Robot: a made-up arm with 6 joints. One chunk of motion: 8 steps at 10 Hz.
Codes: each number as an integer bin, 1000 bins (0 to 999) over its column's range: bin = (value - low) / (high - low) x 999, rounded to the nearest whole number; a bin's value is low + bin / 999 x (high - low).
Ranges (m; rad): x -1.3..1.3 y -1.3..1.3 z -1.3..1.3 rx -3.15..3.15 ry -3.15..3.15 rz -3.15..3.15
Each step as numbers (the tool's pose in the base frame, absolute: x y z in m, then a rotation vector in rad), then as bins.
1 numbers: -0.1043 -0.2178 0.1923 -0.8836 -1.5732 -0.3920
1 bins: 459 416 573 359 250 437
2 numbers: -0.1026 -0.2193 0.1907 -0.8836 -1.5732 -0.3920
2 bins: 460 415 573 359 250 437
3 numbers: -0.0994 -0.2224 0.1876 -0.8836 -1.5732 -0.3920
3 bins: 461 414 572 359 250 437
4 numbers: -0.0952 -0.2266 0.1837 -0.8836 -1.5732 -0.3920
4 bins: 463 412 570 359 250 437
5 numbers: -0.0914 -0.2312 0.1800 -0.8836 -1.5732 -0.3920
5 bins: 464 411 569 359 250 437
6 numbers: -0.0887 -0.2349 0.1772 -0.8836 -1.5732 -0.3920
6 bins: 465 409 568 359 250 437
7 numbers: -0.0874 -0.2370 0.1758 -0.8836 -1.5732 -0.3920
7 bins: 466 408 567 359 250 437
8 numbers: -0.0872 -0.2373 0.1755 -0.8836 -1.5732 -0.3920
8 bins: 466 408 567 359 250 437
